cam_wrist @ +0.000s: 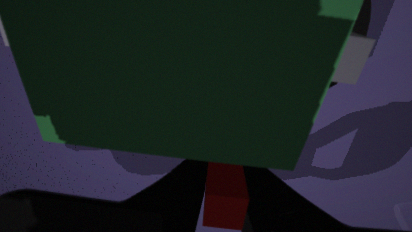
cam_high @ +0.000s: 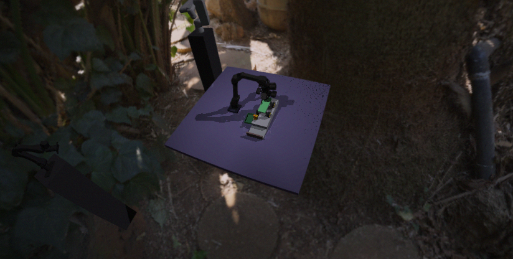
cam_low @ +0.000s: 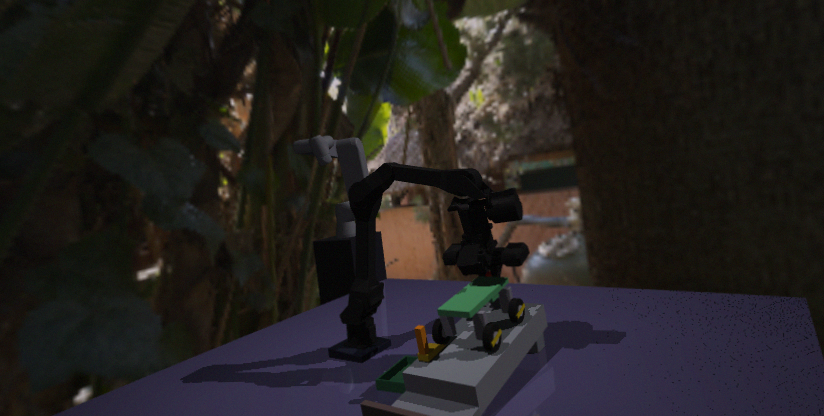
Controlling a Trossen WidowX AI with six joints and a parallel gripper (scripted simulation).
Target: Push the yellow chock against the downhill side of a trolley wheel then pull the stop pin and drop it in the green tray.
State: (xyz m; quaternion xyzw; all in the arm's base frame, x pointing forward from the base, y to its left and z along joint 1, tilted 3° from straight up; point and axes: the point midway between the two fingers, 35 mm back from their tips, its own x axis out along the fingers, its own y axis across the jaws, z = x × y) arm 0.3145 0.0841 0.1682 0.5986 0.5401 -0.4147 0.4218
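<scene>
Now: gripper tip 220 mm to the left of the yellow chock, 50 mm past it and 50 mm above it. The rest, counted from my gripper tip: brown strip 390 mm to the right, 110 mm below, 10 mm behind; stop pin right at my gripper tip; green-decked trolley 120 mm to the right, 20 mm below, 10 mm ahead.
</scene>
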